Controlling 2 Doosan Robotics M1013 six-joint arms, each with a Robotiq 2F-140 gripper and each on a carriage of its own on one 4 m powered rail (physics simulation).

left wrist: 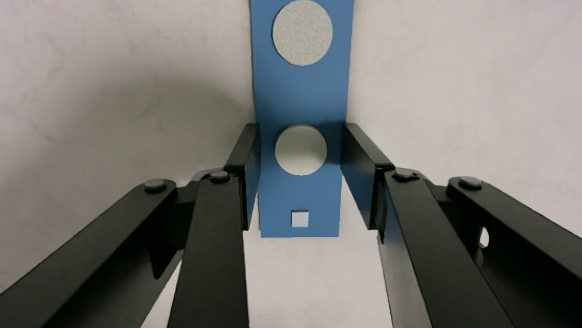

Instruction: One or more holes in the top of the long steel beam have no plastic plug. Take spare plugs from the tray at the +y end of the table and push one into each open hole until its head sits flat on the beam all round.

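Observation:
The blue beam (pixel 302 95) runs from the top edge to the lower middle of the left wrist view. A smooth pale grey round plug head (pixel 301 150) shows near its near end; whether it sits flat all round cannot be told from above. Farther up the beam is a speckled grey disc (pixel 302 33); whether it stands proud or flat is unclear. My left gripper (pixel 301 145) is open and empty, with one finger on each side of the plug head, close to the beam's long edges. The tray of spare plugs and my right gripper do not show.
A small pale square (pixel 300 219) is on the beam close to its near end. A light marbled surface (pixel 465 90) lies around the beam on both sides and beyond its near end. A soft shadow falls on it at the left.

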